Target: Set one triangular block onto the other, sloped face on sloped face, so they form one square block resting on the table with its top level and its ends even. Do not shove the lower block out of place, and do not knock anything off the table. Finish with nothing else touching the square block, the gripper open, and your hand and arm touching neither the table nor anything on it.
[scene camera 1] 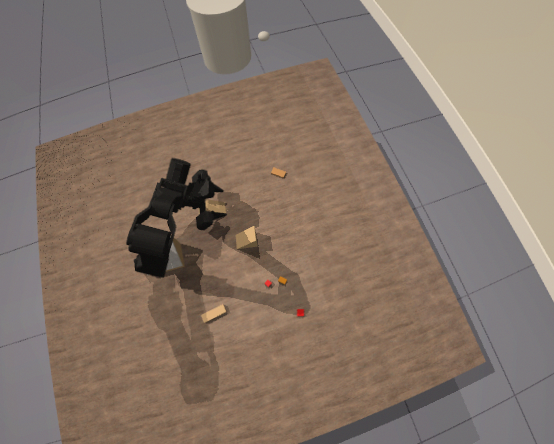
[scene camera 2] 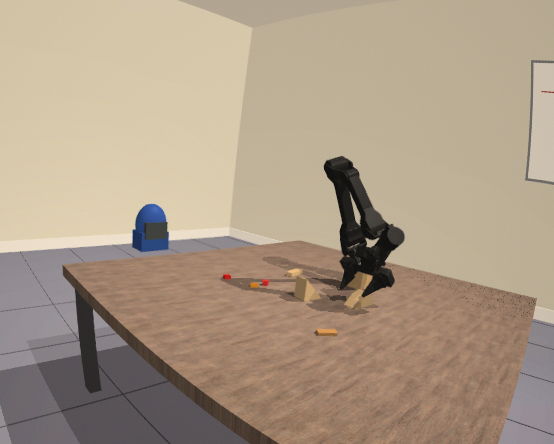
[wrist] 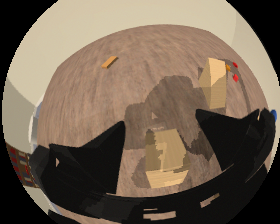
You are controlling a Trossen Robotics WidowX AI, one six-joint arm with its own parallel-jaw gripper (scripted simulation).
Scene:
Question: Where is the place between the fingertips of the gripper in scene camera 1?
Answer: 224, 203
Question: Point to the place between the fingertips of the gripper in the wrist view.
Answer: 162, 118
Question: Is the gripper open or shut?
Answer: Open.

